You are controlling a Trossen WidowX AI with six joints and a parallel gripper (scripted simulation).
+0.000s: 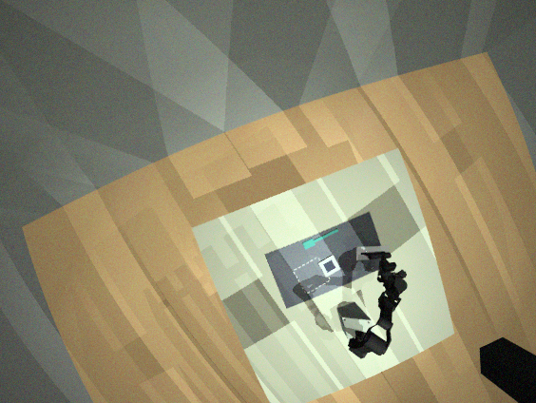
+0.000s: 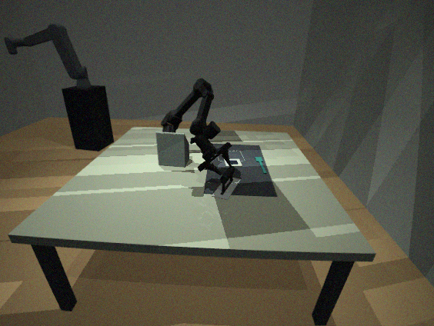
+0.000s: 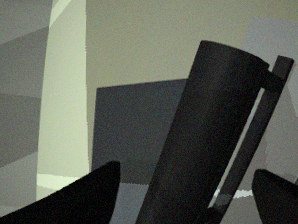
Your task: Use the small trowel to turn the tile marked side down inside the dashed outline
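Right now my gripper tip is 27 cm to the right of the tile, 8 cm above it and 1 cm short of it. Round my gripper tip: dark grey mat 26 cm to the left, 11 cm below, 3 cm ahead; then teal trowel 31 cm to the left, 17 cm ahead, 8 cm below.
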